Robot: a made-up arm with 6 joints.
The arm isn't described. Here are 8 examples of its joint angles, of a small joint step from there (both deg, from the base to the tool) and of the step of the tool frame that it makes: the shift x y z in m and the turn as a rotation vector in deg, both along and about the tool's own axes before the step.
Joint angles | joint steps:
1: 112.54 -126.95 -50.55 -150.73 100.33 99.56 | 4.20 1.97 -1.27 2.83 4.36 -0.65
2: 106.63 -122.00 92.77 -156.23 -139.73 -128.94 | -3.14 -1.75 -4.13 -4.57 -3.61 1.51
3: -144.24 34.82 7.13 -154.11 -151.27 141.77 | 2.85 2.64 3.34 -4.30 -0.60 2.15
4: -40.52 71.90 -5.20 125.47 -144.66 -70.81 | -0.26 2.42 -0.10 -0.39 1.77 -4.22
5: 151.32 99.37 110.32 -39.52 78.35 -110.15 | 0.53 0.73 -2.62 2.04 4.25 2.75
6: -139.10 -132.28 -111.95 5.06 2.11 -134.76 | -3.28 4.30 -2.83 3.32 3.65 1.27
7: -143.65 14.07 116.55 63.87 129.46 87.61 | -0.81 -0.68 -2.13 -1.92 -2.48 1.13
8: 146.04 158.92 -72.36 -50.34 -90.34 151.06 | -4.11 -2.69 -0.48 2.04 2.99 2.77
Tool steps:
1: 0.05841 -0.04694 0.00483 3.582 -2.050 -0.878
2: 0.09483 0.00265 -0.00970 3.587 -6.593 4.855
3: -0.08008 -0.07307 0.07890 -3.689 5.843 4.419
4: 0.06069 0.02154 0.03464 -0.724 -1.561 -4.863
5: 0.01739 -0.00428 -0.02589 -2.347 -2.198 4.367
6: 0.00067 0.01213 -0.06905 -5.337 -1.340 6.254
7: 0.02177 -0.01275 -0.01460 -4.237 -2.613 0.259
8: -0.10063 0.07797 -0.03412 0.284 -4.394 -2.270
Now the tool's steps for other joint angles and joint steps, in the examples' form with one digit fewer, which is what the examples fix.
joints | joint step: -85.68 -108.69 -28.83 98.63 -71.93 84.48 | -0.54 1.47 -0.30 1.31 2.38 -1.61
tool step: -0.0495 -0.0015 -0.0153 2.76 -1.72 -2.19
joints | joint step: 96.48 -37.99 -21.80 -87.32 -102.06 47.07 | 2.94 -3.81 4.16 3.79 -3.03 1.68
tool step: -0.0532 -0.0554 -0.0786 3.11 -4.15 0.58
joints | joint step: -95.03 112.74 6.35 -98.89 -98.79 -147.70 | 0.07 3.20 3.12 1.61 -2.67 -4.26
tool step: -0.0700 -0.1227 0.0261 -0.47 4.45 1.62
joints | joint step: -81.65 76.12 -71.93 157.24 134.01 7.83 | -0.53 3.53 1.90 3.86 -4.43 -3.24
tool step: 0.0808 -0.0292 -0.0263 -4.74 -9.07 -4.06
